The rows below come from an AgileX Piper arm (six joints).
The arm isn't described. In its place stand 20 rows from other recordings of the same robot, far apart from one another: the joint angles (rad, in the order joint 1, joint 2, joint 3, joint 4, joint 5, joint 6), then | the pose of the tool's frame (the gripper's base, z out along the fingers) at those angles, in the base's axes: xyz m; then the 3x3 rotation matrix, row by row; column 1 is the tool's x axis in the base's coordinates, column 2 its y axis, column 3 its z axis.
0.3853, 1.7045, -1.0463, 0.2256, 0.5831, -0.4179 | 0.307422, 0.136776, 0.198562; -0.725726, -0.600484, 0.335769; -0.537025, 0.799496, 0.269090; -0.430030, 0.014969, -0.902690
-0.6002, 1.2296, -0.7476, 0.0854, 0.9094, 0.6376 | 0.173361, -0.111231, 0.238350; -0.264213, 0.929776, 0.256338; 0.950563, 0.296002, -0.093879; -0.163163, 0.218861, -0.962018
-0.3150, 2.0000, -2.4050, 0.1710, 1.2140, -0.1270 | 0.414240, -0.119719, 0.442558; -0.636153, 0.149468, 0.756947; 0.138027, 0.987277, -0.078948; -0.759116, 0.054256, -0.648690
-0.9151, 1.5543, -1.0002, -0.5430, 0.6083, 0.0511 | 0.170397, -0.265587, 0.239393; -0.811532, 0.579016, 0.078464; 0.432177, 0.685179, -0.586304; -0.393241, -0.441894, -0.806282
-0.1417, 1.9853, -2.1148, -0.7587, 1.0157, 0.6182 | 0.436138, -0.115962, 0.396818; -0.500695, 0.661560, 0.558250; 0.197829, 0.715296, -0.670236; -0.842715, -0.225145, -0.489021
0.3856, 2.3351, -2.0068, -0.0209, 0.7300, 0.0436 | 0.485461, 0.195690, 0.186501; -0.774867, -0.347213, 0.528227; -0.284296, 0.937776, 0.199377; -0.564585, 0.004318, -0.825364
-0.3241, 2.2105, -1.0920, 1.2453, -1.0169, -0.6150 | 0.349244, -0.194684, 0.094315; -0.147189, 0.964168, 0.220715; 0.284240, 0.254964, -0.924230; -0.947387, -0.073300, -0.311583
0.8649, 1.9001, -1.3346, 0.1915, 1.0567, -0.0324 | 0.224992, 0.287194, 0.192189; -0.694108, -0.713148, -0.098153; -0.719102, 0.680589, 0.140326; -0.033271, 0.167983, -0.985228
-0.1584, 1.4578, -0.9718, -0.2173, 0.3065, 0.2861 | 0.310792, -0.055640, 0.272449; -0.616841, 0.255840, 0.744347; 0.177912, 0.966543, -0.184775; -0.766716, 0.018451, -0.641721
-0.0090, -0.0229, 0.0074, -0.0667, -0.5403, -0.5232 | 0.036827, 0.002789, 0.257176; 0.510853, 0.312925, 0.800692; -0.552674, 0.832958, 0.027080; -0.658468, -0.456355, 0.598464
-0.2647, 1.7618, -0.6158, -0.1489, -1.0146, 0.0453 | 0.315430, -0.073622, 0.180671; -0.052095, 0.136401, 0.989283; -0.020546, 0.990272, -0.137620; -0.998431, -0.027495, -0.048786
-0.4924, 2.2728, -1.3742, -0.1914, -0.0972, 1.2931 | 0.414141, -0.220270, 0.087254; 0.149824, 0.723893, 0.673448; 0.932132, 0.123697, -0.340337; -0.329672, 0.678733, -0.656230
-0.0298, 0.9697, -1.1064, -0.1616, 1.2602, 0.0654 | 0.157366, -0.018638, 0.377645; -0.856391, 0.121344, 0.501867; 0.040967, 0.984897, -0.168227; -0.514700, -0.123508, -0.848428
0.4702, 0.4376, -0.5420, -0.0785, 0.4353, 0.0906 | 0.082342, 0.038472, 0.325142; -0.222273, -0.419968, 0.879898; -0.091221, 0.907473, 0.410086; -0.970708, 0.010886, -0.240017
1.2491, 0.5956, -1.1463, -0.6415, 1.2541, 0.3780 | 0.061821, 0.021835, 0.441600; -0.255288, -0.595231, 0.761924; -0.378591, 0.786651, 0.487698; -0.889661, -0.163955, -0.426172
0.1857, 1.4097, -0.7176, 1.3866, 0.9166, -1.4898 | 0.232208, 0.115856, 0.241057; -0.579817, -0.769868, 0.266673; -0.245429, 0.477145, 0.843859; -0.776902, 0.423835, -0.465604
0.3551, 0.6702, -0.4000, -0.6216, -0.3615, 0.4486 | 0.126335, 0.066837, 0.314900; 0.181872, -0.511498, 0.839817; -0.079980, 0.843536, 0.531084; -0.980064, -0.163758, 0.112506
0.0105, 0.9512, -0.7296, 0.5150, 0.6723, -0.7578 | 0.182524, 0.029832, 0.305101; -0.556540, -0.448364, 0.699452; -0.324133, 0.892343, 0.314106; -0.764985, -0.051903, -0.641954
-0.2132, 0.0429, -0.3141, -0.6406, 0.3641, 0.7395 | 0.030465, -0.026412, 0.287736; 0.114068, 0.402910, 0.908104; 0.105949, 0.903923, -0.414364; -0.987807, 0.143478, 0.060420
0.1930, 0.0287, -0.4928, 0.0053, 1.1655, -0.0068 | -0.004723, -0.000471, 0.267331; -0.564670, -0.198370, 0.801123; -0.115154, 0.980127, 0.161528; -0.817244, -0.001042, -0.576291
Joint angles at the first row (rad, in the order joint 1, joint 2, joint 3, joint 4, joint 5, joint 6):
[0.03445, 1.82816, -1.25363, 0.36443, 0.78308, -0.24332]
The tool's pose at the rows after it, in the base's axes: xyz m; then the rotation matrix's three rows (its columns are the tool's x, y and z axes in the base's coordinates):
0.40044, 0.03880, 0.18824; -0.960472, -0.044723, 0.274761; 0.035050, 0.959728, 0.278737; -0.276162, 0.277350, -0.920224
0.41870, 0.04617, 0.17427; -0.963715, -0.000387, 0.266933; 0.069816, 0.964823, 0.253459; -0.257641, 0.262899, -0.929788
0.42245, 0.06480, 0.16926; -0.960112, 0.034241, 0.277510; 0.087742, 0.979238, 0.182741; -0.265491, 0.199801, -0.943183
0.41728, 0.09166, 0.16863; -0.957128, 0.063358, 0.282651; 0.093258, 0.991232, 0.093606; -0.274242, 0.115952, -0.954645
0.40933, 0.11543, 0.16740; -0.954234, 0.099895, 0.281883; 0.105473, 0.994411, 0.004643; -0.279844, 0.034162, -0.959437
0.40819, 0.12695, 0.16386; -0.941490, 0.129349, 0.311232; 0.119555, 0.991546, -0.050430; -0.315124, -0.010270, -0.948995
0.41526, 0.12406, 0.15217; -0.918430, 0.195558, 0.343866; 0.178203, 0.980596, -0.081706; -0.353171, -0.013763, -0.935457
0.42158, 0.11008, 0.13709; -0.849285, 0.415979, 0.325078; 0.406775, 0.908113, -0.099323; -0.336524, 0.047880, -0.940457
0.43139, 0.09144, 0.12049; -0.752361, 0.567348, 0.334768; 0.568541, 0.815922, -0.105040; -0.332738, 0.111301, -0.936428
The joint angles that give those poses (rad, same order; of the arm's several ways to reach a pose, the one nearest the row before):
[0.03577, 1.96258, -1.39113, 0.37538, 0.82271, -0.18981]
[0.05851, 2.04437, -1.47055, 0.33125, 0.81832, -0.10073]
[0.12069, 2.06631, -1.49182, 0.21008, 0.78908, 0.05731]
[0.20923, 2.06634, -1.49364, 0.04649, 0.78525, 0.26153]
[0.29123, 2.06830, -1.49361, -0.10575, 0.81048, 0.45863]
[0.33335, 2.07950, -1.49363, -0.21021, 0.79868, 0.58764]
[0.32995, 2.11149, -1.49363, -0.28028, 0.75074, 0.70205]
[0.29501, 2.14735, -1.49363, -0.28705, 0.73352, 0.92066]
[0.24678, 2.18855, -1.49360, -0.29793, 0.67589, 1.07990]

